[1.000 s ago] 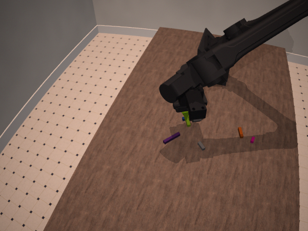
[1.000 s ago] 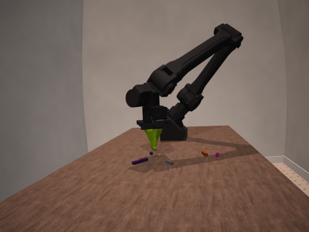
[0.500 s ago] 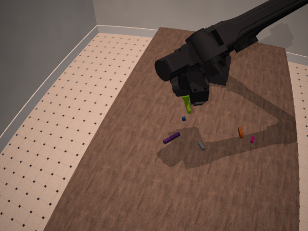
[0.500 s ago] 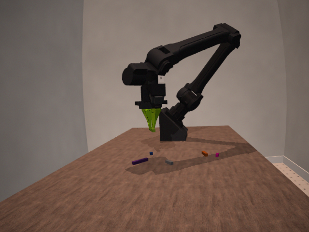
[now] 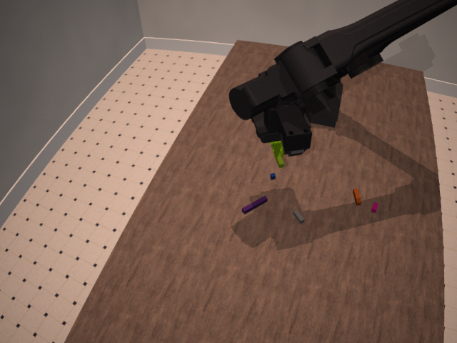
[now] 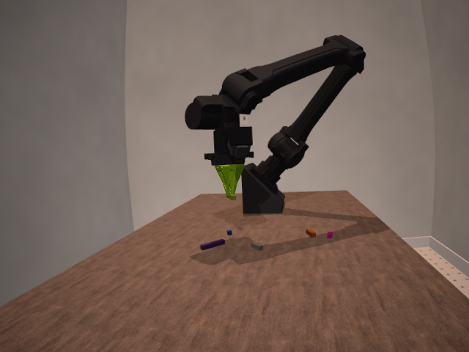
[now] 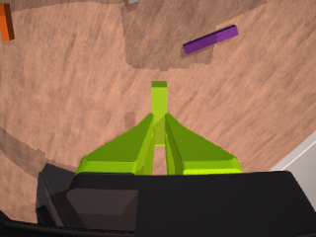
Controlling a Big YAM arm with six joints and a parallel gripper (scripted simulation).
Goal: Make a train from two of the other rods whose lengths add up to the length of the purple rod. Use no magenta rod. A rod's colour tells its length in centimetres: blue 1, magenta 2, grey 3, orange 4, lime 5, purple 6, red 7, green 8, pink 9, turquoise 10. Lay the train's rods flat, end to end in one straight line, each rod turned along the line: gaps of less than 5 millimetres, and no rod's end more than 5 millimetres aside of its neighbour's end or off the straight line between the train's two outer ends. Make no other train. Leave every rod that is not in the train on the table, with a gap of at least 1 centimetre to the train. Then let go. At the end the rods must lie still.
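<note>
The blue rod lies 110 mm below my hand, 30 mm behind it and 10 mm to the right of it. The rest, counted from my hand: grey rod (110 mm below, 70 mm ahead, 60 mm to the left); purple rod (110 mm below, 60 mm ahead, 40 mm to the right); lime rod (10 mm below).
</note>
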